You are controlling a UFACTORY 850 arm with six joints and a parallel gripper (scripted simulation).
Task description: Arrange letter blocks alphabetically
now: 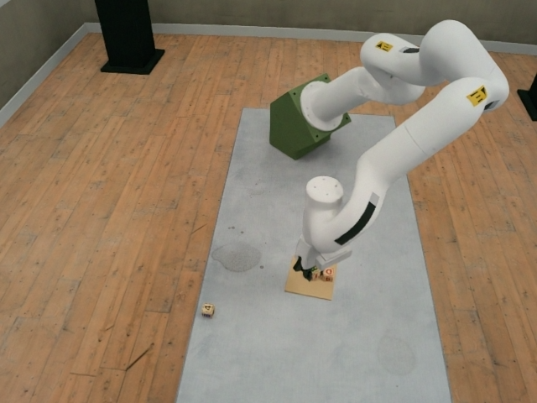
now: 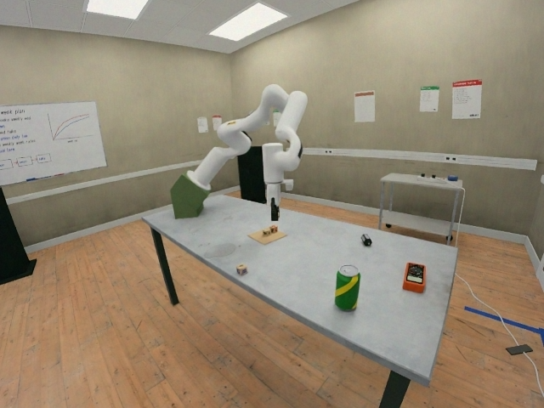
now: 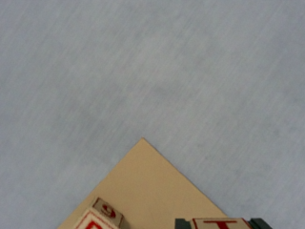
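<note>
The tan square mat is 120 mm below my hand and 70 mm behind it. The rest, counted from my hand: block marked 4: 280 mm to the right, 110 mm below, 100 mm ahead; green can: 470 mm ahead, 180 mm to the right, 60 mm below; small black object: 350 mm ahead, 210 mm to the left, 100 mm below.
</note>
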